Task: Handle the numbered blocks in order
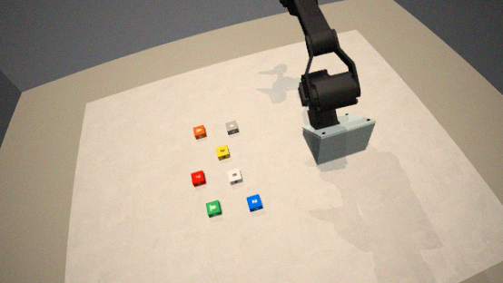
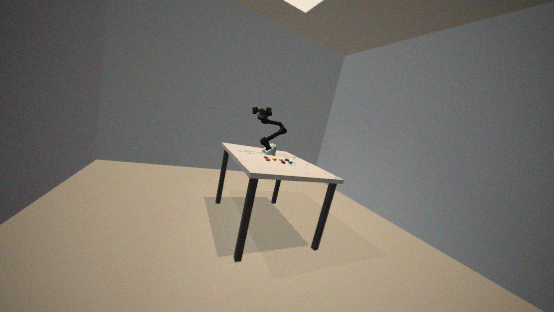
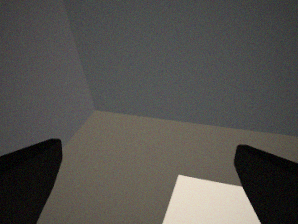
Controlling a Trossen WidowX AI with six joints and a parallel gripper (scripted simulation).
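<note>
Now: gripper tip 38 cm to the right of the blue block and 46 cm above it. The rest, counted from my gripper tip: grey block: 4 cm ahead, 13 cm to the left, 46 cm below; orange block: 13 cm ahead, 12 cm to the left, 46 cm below; yellow block: 7 cm ahead, 21 cm to the left, 46 cm below.
</note>
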